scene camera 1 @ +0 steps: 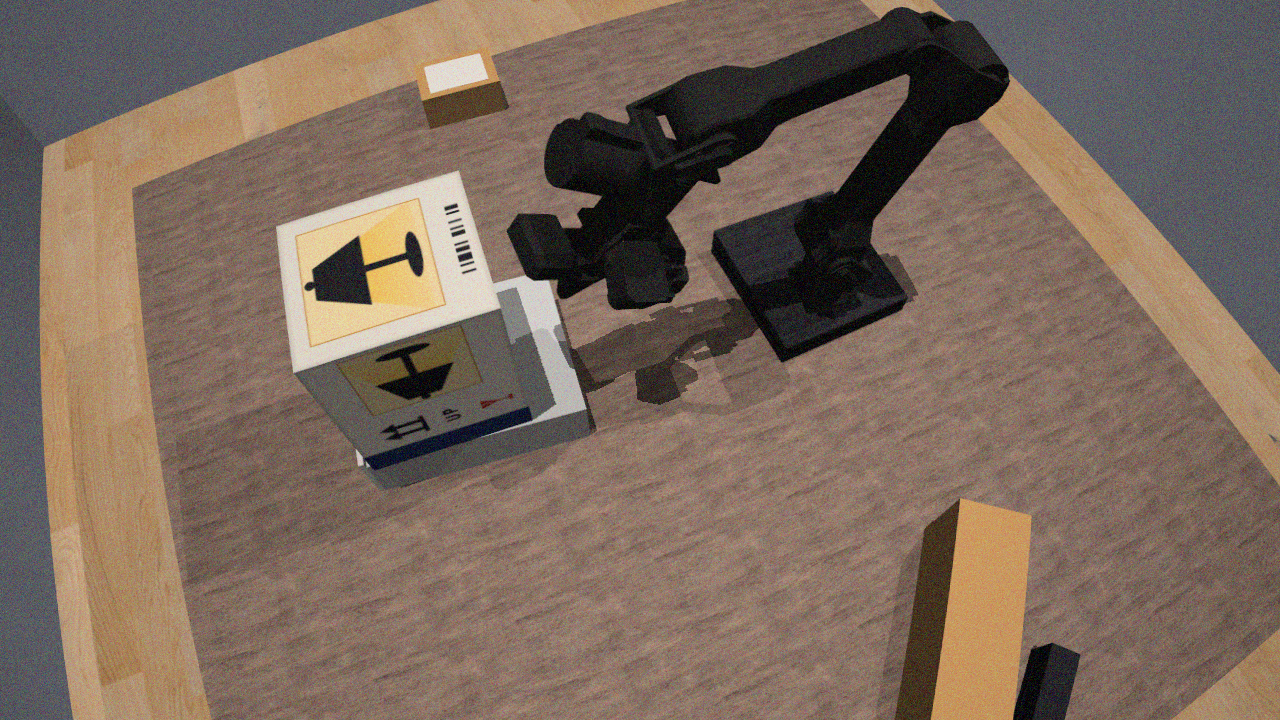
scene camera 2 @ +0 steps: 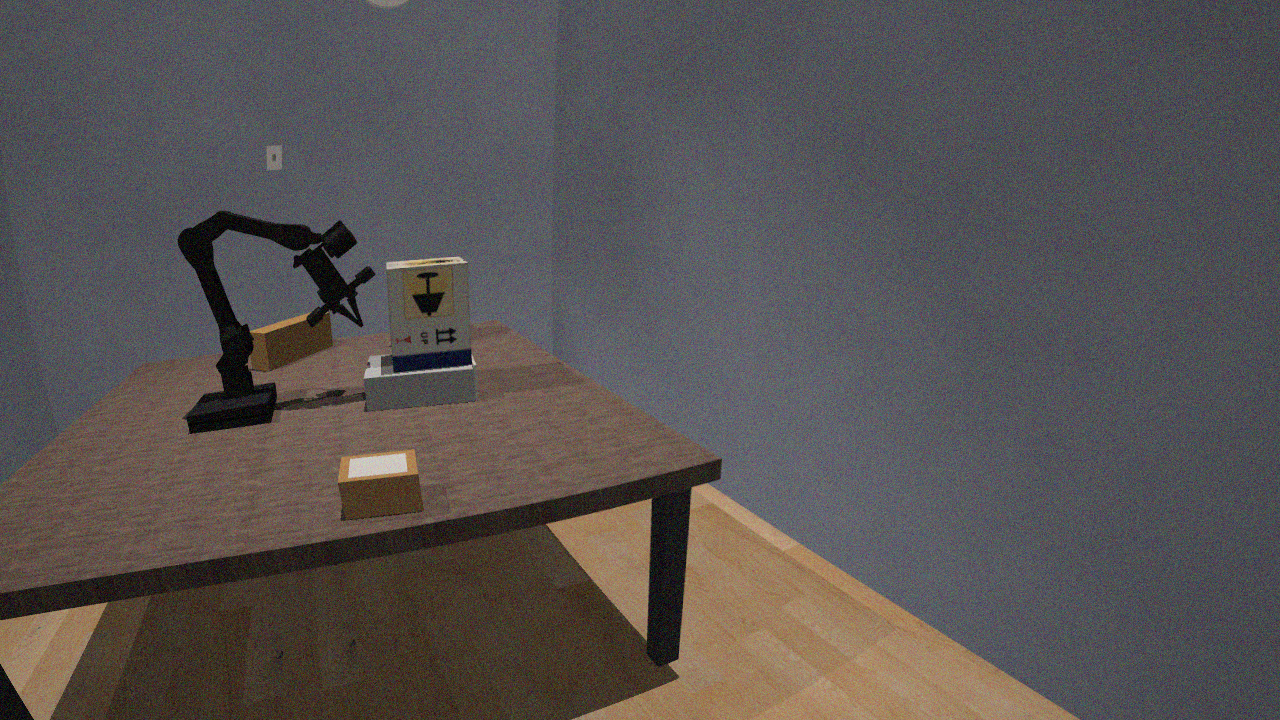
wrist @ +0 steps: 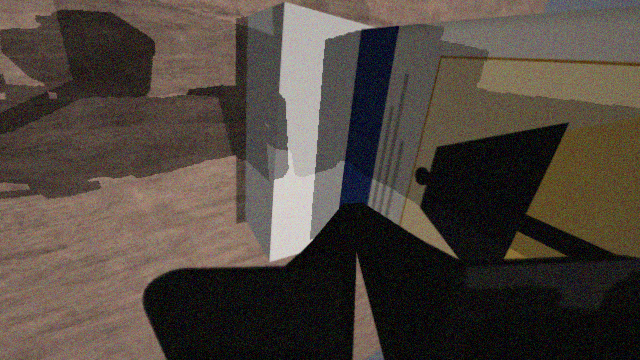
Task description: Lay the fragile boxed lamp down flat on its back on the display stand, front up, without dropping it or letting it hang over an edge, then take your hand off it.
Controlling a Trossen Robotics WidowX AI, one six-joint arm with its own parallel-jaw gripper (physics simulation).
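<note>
The boxed lamp stands upright on the white display stand. It is a white box with yellow lamp pictures, a barcode and a blue band at its foot. My gripper is shut and empty. It hangs just beside the box, with its tips close to the box's lower part near the blue band. I cannot tell whether the tips touch the box.
A small cardboard box lies near one table edge. A larger cardboard box sits at another edge. The arm's base stands on the wooden table beside the stand.
</note>
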